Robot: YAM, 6 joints.
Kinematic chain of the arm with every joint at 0, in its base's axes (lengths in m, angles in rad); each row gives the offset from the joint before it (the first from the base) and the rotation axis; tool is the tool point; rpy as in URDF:
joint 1: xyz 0 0 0.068 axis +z
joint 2: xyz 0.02 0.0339 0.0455 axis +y
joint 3: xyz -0.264 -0.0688 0 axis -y
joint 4: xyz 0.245 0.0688 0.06 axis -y
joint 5: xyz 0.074 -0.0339 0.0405 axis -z
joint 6: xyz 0.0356 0 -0.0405 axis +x
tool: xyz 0 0 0 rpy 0 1.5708 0
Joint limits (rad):
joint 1: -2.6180..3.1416
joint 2: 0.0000..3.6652
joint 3: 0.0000..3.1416
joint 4: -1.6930..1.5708
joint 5: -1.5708..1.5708
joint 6: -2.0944..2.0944
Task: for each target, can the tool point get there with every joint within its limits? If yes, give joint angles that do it. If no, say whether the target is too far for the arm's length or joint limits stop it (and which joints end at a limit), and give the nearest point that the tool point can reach.
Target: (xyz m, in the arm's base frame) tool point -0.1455 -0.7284 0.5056
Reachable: no: too far | nearest point -0.1117 -0.5591 0.4119 | short by 0.196 m
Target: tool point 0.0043 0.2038 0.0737
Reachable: yes | joints 1.6237 2.0681 0.8572 -1.2886 0.4375 1.4779
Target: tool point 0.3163 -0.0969 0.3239
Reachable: yes | joints -0.3938 1.5209 0.9424 0.9250 -1.1108 0.8706
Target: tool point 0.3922 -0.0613 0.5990
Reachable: yes | joints -0.2183 2.1549 2.7597 0.2764 -0.7829 0.0836
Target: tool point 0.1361 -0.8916 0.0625
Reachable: no: too far | nearest point 0.0973 -0.6374 0.0774 | short by 0.258 m
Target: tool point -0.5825 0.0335 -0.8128
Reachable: no: too far | nearest point -0.3885 0.0223 -0.3519 | short by 0.500 m
